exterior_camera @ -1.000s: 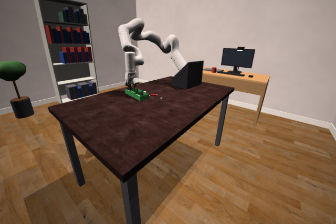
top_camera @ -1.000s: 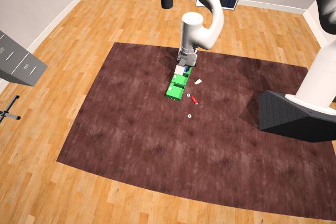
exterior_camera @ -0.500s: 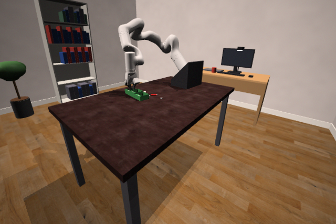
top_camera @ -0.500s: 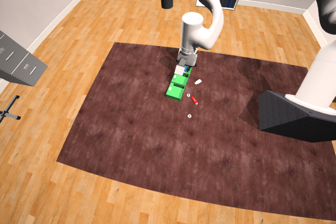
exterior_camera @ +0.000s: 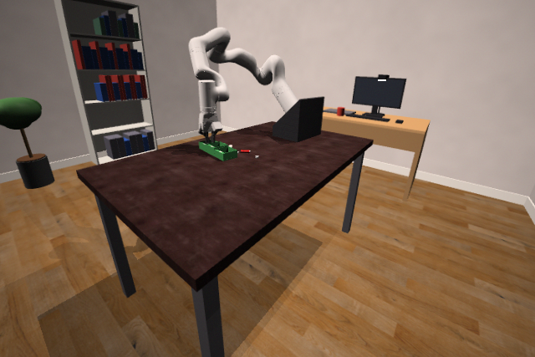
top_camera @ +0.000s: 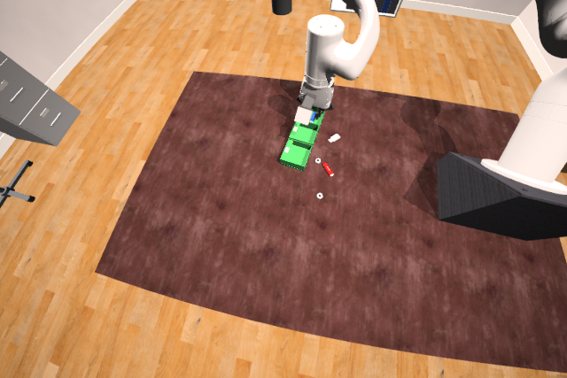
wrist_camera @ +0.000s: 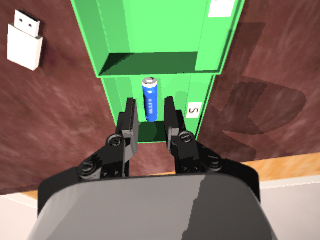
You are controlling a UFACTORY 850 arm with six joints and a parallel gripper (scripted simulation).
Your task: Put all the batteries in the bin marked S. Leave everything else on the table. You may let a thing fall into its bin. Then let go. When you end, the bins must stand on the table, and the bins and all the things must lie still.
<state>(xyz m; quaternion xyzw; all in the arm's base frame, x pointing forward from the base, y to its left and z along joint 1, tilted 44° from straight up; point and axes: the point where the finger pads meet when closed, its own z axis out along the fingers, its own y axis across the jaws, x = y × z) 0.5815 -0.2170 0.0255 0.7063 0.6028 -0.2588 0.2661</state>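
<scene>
My gripper is now 4 cm above the blue battery. Round my hand: green bin (8 cm to the left, 3 cm below, 2 cm ahead); then white block (9 cm behind, 7 cm to the left, 5 cm below); then red battery (19 cm to the left, 8 cm behind, 4 cm below).
</scene>
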